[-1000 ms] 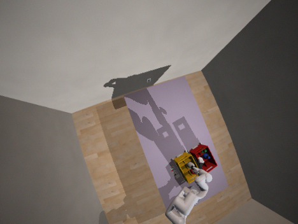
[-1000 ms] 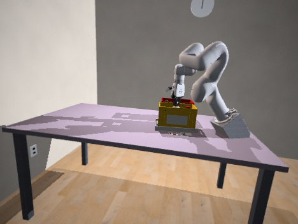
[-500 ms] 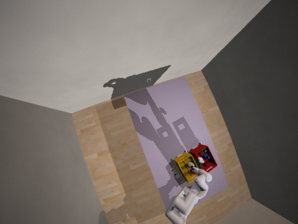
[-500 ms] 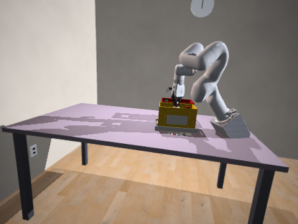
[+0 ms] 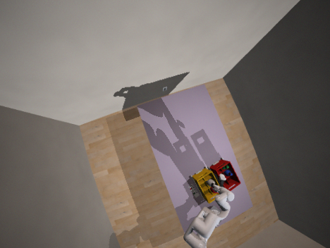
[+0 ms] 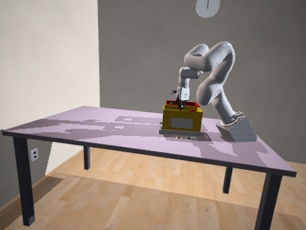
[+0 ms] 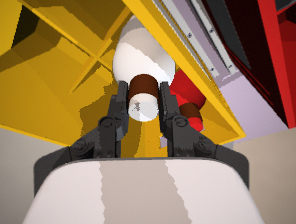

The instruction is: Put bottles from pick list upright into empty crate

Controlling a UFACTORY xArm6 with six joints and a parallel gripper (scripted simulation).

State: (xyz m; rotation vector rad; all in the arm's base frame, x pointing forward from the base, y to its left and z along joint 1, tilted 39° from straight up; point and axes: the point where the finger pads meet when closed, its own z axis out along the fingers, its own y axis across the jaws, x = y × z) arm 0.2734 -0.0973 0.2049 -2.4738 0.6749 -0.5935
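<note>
Now: hand 7 cm above the white bottle. Also, from my hand: red crate: 18 cm to the right, 10 cm below, 5 cm ahead; blue-label bottle: 22 cm to the right, 9 cm below, 7 cm ahead; yellow crate: 10 cm below, 4 cm to the left, 2 cm behind.
</note>
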